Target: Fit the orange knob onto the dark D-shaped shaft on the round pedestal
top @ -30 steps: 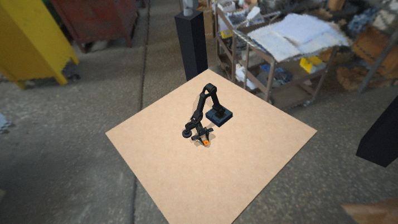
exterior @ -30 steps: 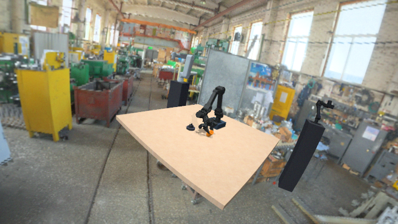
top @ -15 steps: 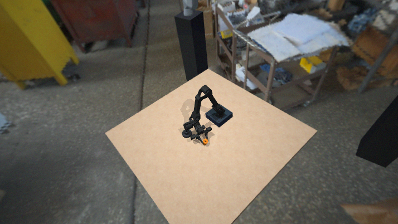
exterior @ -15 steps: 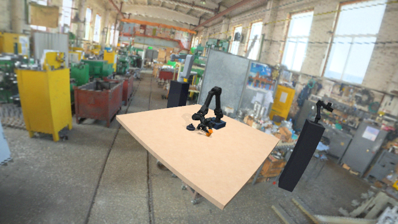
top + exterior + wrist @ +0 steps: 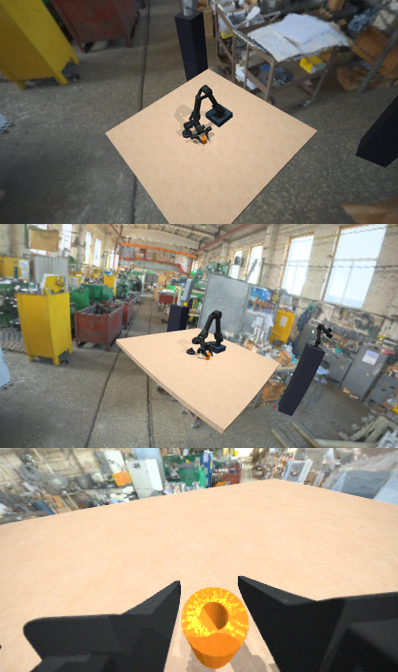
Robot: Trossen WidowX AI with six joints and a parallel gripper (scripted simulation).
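Now: the pedestal 210 mm to the right of my gripper tip and 20 mm below it. Also, from my gripper tip: orange knob (30 mm to the right, 10 mm below, 10 mm behind).
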